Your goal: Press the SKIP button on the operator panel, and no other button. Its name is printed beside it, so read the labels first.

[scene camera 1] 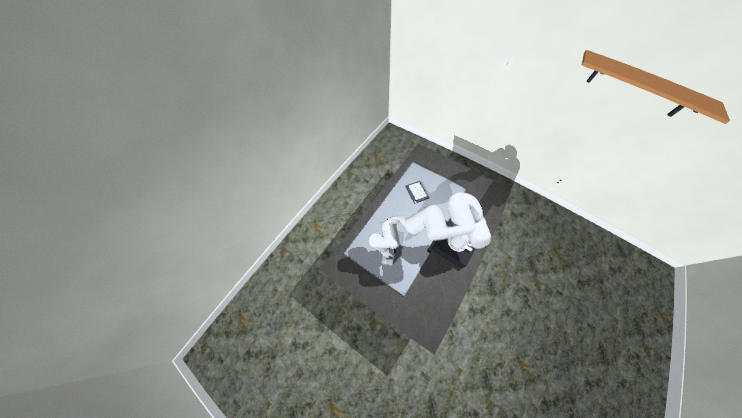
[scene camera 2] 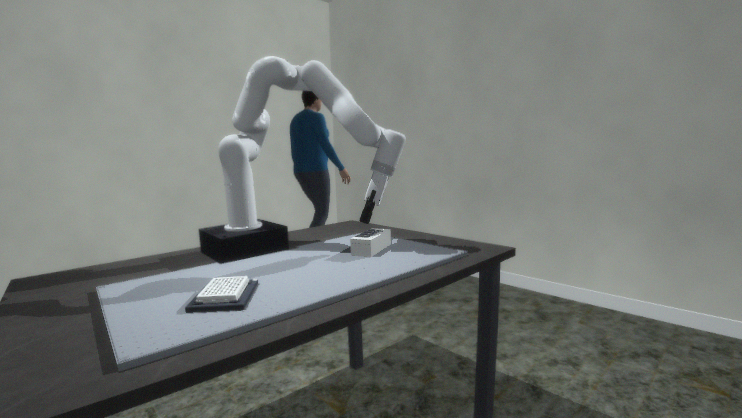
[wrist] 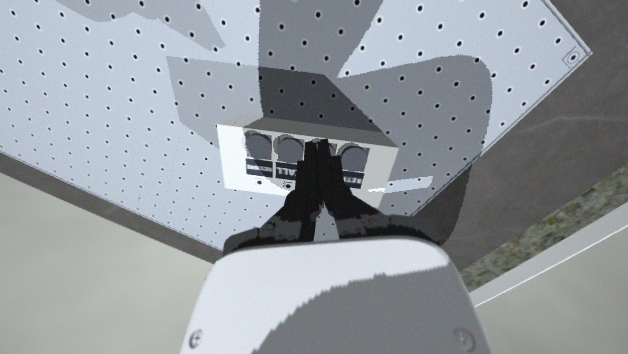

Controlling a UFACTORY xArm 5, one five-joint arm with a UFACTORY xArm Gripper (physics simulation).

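Places are measured from the arm's base along level axes (x right, y down, z ahead), in centimetres.
Pixels of known places: gripper, fingertip midpoint: (scene camera 1: 393, 251) (scene camera 2: 363, 222) (wrist: 320, 154); arm's base, origin of the base link: (scene camera 1: 457, 242) (scene camera 2: 243, 227).
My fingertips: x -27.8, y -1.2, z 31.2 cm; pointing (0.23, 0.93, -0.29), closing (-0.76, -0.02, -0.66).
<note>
Ahead of a thing's pixels: the offset from my fingertips to its top centre. "spot": to the spot under its first point. Level surfaces: height alone.
The operator panel {dy +3.1, dx -0.1, dz +3.3 cm} (scene camera 1: 387, 261) (scene camera 2: 370, 246) (wrist: 387, 167) is a white box with a row of round dark buttons. In the wrist view its labels are upside down. The leftmost button {dy +3.1, dx +4.7, dz +3.5 cm} (wrist: 259, 146) has a blurred label; the second button {dy +3.1, dx +2.0, dz +2.3 cm} (wrist: 290, 150) has a label that reads CALL. The rightmost button {dy +3.1, dx -3.5, dz -0.1 cm} (wrist: 353, 158) has a partly covered label that I cannot read fully. My gripper (scene camera 2: 365, 222) (wrist: 320, 154) is shut and empty, its tips a little above the panel. The black fingers cover most of the third button {dy +3.1, dx -0.8, dz +1.1 cm} (wrist: 333, 148) and its label. The word SKIP does not show.
A pale perforated board {dy +8.6 cm} (scene camera 1: 373, 231) (scene camera 2: 155, 332) (wrist: 125, 100) lies under the panel on the dark table {dy +9.9 cm} (scene camera 1: 425, 311) (scene camera 2: 46, 347). A white well plate {dy +6.0, dx +50.8, dz +9.7 cm} (scene camera 1: 416, 191) (scene camera 2: 223, 288) sits on a dark holder {spot: dy +8.1, dx +46.5, dz +14.6 cm} (scene camera 2: 251, 295) on the board. A person (scene camera 2: 310, 140) stands behind the arm.
</note>
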